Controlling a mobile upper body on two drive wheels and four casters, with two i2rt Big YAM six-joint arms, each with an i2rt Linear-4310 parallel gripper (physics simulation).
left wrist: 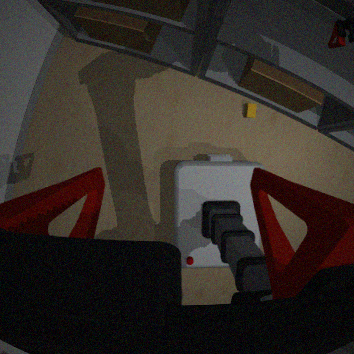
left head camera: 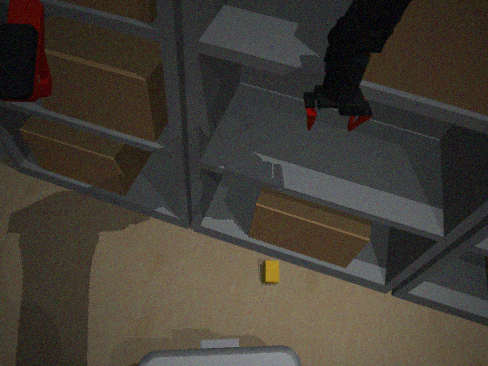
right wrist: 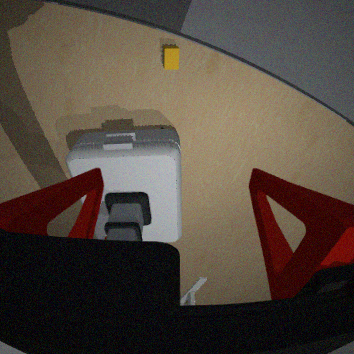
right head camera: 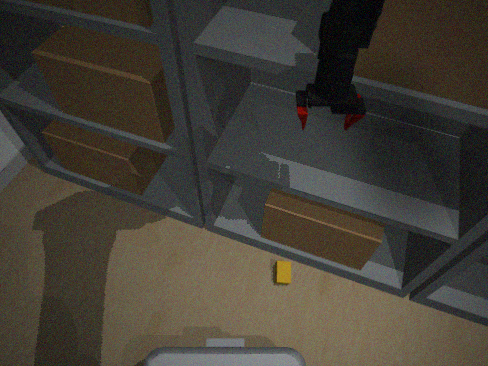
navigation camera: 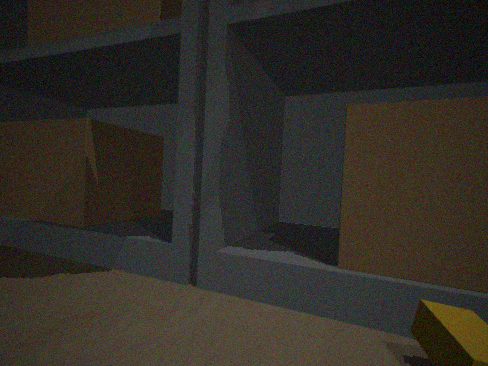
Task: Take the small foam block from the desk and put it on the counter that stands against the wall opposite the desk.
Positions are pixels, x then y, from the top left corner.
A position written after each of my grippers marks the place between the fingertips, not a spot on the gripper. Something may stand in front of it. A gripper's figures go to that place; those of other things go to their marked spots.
My right gripper (right wrist: 175,176): 13 cm from the lens. A grey shelving unit (right wrist: 301,51) is 2 cm from the lens.
